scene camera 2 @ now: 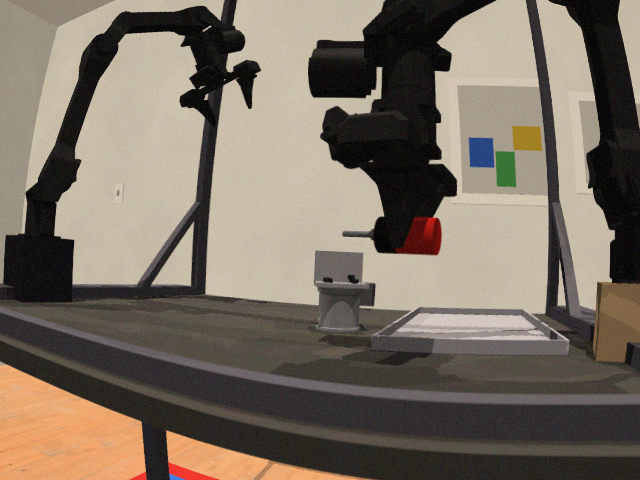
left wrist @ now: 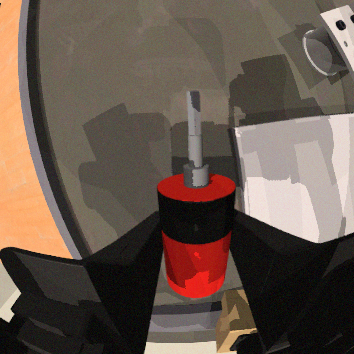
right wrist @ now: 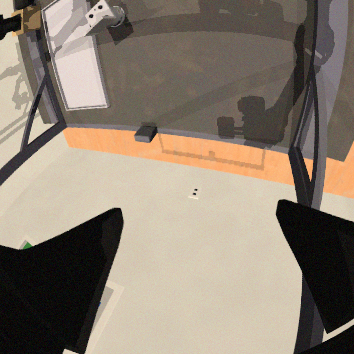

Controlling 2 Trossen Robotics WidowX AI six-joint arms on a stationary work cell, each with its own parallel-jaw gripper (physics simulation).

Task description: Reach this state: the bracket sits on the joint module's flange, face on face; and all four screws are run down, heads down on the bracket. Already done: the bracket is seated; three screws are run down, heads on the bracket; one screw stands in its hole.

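Frame: origin at the left arm's base, x ahead, y left, z up, level; centimetres.
Where they show: left gripper, fingertip midpoint: point(scene camera 2: 403, 250) point(left wrist: 193, 216); right gripper, fingertip midpoint: point(scene camera 2: 232, 117) point(right wrist: 202, 212); left arm's base at its link origin: point(left wrist: 252, 340) point(right wrist: 16, 22).
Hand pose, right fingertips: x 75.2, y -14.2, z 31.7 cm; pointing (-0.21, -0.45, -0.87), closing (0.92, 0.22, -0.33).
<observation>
Each offset is from my right fingertips to the top centre of the thing.
The white-grey bracket point(scene camera 2: 338, 266) point(left wrist: 345, 37) point(right wrist: 100, 17) sits on the round grey joint module {dz -33.1, dx -34.4, dy +9.9 cm} point(scene camera 2: 338, 311) point(left wrist: 319, 52) point(right wrist: 119, 15). Black screw heads {dz -32.2, dx -34.0, dy +12.4 cm} point(scene camera 2: 327, 280) point(left wrist: 340, 25) point(right wrist: 90, 16) show on its flat plate; how far each is down is too small to tell. My left gripper point(scene camera 2: 398, 238) point(left wrist: 193, 216) is shut on the red and black screwdriver {dz -25.9, dx -49.1, dy +25.9 cm} point(scene camera 2: 428, 236) point(left wrist: 196, 265). The driver lies level, above and right of the bracket in the scene view, its grey bit pointing left, apart from the screws. My right gripper point(scene camera 2: 232, 114) point(right wrist: 202, 212) is open and empty, high at the left.
A shallow white tray {dz -37.9, dx -51.2, dy -1.1 cm} point(scene camera 2: 465, 346) point(left wrist: 280, 155) point(right wrist: 85, 82) lies right of the module in the scene view. A brown box {dz -31.7, dx -75.2, dy +14.2 cm} point(scene camera 2: 615, 320) point(left wrist: 232, 320) stands farther right. A small dark block {dz -33.7, dx -20.2, dy -23.3 cm} point(right wrist: 146, 133) is at the table edge. Dark frame posts point(scene camera 2: 206, 155) point(scene camera 2: 542, 103) rise behind.
</observation>
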